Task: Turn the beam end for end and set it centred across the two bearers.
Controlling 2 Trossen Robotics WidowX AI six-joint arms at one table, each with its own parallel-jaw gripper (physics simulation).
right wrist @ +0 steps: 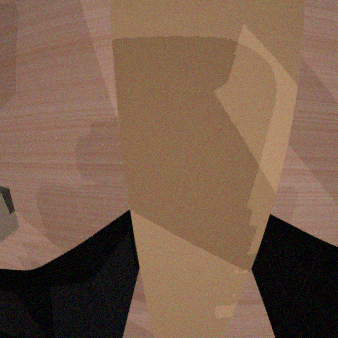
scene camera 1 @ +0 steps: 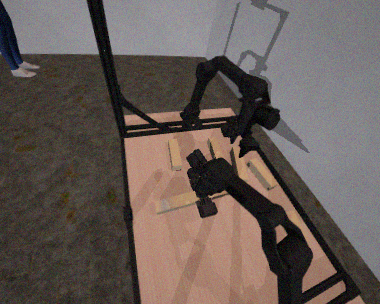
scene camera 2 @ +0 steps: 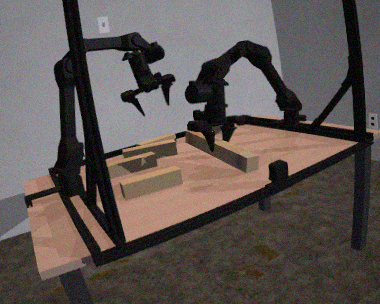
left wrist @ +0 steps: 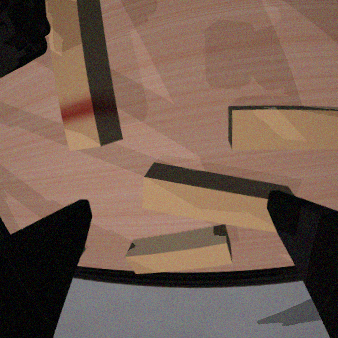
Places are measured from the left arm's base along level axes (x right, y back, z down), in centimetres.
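Pixels of known places: left gripper, between the fingertips: [scene camera 1: 235,150] [scene camera 2: 156,110] [left wrist: 180,204]; right gripper, between the fingertips: [right wrist: 191,212] [scene camera 1: 196,197] [scene camera 2: 218,150] [left wrist: 76,0]; left arm's base, origin of its link: [scene camera 1: 186,124] [scene camera 2: 72,192]; right arm's base, origin of its link: [scene camera 2: 292,124].
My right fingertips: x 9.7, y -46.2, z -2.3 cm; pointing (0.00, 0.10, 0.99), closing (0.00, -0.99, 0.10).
Note:
For each thing: its middle in the pictures, then the offset to it from my right fingertips. "spot": a spot on its surface instead. Level surfaces: height alone.
- long wooden beam, middle of its body: [right wrist: 193,216] [scene camera 2: 218,148] [scene camera 1: 197,197] dx -0.2, dy -0.1, dz -0.6 cm
- table, height of its surface: dz +4.2 cm
- tall post, a spot on its surface: [scene camera 2: 83,90] spot: dx +28.3, dy +43.9, dz -27.2 cm
The long wooden beam [scene camera 1: 178,201] [scene camera 2: 222,151] [left wrist: 75,84] [right wrist: 188,134] has a coloured band near one end. It lies level, at or just above the table [scene camera 1: 174,256] [scene camera 2: 174,205]. My right gripper [scene camera 1: 203,199] [scene camera 2: 219,139] is shut on the beam near its middle, one finger on each long side. My left gripper [scene camera 1: 239,145] [scene camera 2: 154,107] [left wrist: 180,204] is open and empty. It hangs high over the short blocks at the table's far edge. Of these blocks, one [scene camera 1: 175,154] [scene camera 2: 151,181] lies apart from the others [scene camera 1: 262,173] [scene camera 2: 151,148] [left wrist: 285,129].
More short blocks [scene camera 1: 216,148] [scene camera 2: 134,163] [left wrist: 181,251] lie close together under the left gripper. A black frame rail [scene camera 1: 128,211] [scene camera 2: 219,211] runs round the table, with a tall post [scene camera 1: 105,60] [scene camera 2: 83,90] and a small black clamp [scene camera 2: 278,172] on the rail.

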